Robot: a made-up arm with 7 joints.
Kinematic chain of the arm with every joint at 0, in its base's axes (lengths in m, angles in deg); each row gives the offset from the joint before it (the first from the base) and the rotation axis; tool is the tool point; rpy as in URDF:
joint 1: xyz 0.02 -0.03 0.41 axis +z
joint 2: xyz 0 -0.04 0.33 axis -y
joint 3: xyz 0 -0.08 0.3 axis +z
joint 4: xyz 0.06 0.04 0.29 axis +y
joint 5: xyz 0 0.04 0.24 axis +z
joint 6: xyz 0 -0.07 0.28 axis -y
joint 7: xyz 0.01 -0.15 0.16 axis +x
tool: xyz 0 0.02 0.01 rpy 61.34 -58.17 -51.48
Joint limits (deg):
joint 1: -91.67..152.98
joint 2: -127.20..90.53
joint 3: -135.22..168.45
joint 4: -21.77..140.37
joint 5: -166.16..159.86
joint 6: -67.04..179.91
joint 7: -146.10..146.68
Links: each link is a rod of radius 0.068 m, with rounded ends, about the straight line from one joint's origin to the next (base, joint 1, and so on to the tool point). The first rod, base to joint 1, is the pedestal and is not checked.
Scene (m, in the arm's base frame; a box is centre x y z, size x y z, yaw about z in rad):
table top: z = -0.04
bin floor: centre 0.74 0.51 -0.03 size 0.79 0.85 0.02 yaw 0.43
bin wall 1: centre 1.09 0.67 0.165 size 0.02 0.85 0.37 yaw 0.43
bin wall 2: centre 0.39 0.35 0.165 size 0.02 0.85 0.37 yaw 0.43
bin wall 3: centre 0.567 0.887 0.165 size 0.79 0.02 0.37 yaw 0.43
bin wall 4: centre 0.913 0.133 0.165 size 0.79 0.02 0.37 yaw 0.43
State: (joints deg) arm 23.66 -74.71 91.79 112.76 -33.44 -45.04 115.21
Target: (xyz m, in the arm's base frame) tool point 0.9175 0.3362 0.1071
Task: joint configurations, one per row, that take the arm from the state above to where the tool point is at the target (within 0.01 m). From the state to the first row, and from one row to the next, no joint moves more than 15 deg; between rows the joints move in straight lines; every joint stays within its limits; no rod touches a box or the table.
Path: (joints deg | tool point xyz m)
1: 18.59 -82.10 84.50 99.07 -37.45 -41.05 115.14 | 0.3757 0.6839 0.5667
2: 13.52 -89.49 77.22 85.39 -41.47 -37.06 115.07 | 0.5943 0.6523 0.4221
3: 8.45 -96.87 69.93 71.70 -45.48 -33.06 115.01 | 0.7841 0.5300 0.2606
4: 3.38 -104.26 62.64 58.02 -49.49 -29.07 114.94 | 0.9175 0.3363 0.1071

